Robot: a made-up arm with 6 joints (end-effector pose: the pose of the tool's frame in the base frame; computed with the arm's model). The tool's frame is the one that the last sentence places. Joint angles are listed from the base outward.
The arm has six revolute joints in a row. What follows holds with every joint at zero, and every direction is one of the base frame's. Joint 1 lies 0.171 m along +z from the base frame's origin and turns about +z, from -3.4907 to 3.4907 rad. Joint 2 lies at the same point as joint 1 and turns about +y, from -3.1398 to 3.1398 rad. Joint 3 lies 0.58 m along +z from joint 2 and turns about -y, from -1.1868 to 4.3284 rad. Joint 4 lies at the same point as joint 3 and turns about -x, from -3.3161 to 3.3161 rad. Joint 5 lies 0.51 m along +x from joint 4 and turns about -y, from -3.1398 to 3.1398 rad. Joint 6 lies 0.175 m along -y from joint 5 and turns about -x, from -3.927 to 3.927 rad. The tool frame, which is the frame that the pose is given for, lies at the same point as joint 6; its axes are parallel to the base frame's.
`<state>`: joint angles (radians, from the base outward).
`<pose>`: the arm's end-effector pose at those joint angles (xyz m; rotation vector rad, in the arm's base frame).
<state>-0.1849 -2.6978 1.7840 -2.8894 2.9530 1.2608</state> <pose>-0.3700 0.2416 -0.8393 1.5390 -1.0344 1.4265</pose>
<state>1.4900 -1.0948 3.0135 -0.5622 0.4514 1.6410</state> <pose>0.0764 -0.8911 0.0700 -2.2610 0.6808 1.7062</pose>
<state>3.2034 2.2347 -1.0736 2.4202 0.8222 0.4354</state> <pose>0.0733 -0.1271 -0.2157 0.3351 -0.8417 -0.3741</pose>
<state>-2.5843 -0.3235 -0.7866 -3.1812 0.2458 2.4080</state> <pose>-0.1409 -0.2939 0.4993 1.1948 -0.7378 -2.5449</pose>
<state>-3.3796 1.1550 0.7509 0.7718 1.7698 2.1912</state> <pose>-0.9884 0.3688 0.3170 1.2083 -1.9894 0.3268</pose>
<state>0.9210 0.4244 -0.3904 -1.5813 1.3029 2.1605</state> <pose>0.2777 0.3685 0.2084 -1.3059 0.4862 -0.2535</pose>
